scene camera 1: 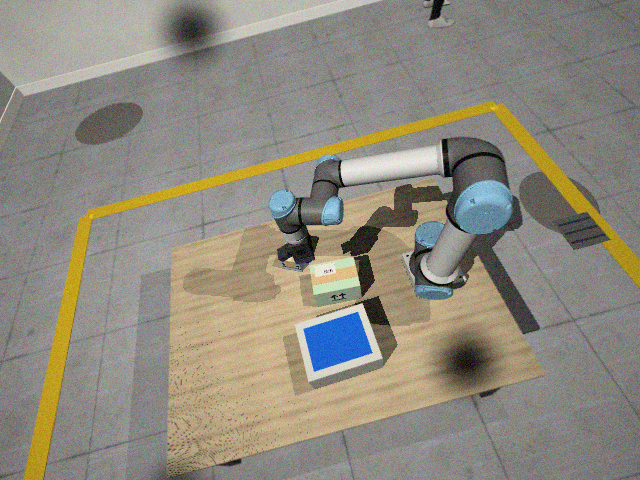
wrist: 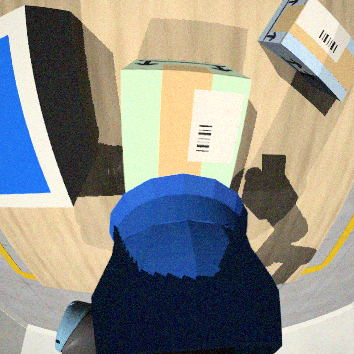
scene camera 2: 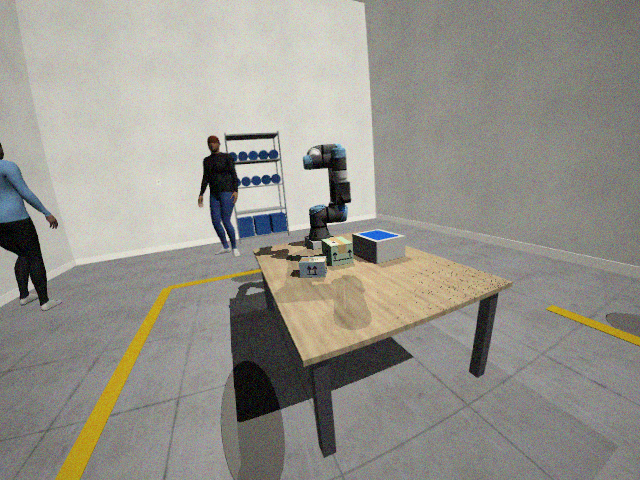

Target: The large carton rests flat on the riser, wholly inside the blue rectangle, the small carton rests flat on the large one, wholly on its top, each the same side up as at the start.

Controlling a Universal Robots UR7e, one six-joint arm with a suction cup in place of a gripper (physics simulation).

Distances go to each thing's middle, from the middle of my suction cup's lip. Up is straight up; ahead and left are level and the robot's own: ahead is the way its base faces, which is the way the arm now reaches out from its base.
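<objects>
I look at the large carton (scene camera 1: 337,281) and find my suction cup 70 mm past it, 10 mm to the left of it and 250 mm above it. Going by their middles, the large carton is the nearest to my suction cup of the things named here. The small carton (wrist: 309,44) is 70 mm ahead of my suction cup, 200 mm to the right of it and 260 mm below it. And the riser (scene camera 1: 340,345)? It is 40 mm behind my suction cup, 240 mm to the left of it and 240 mm below it.
</objects>
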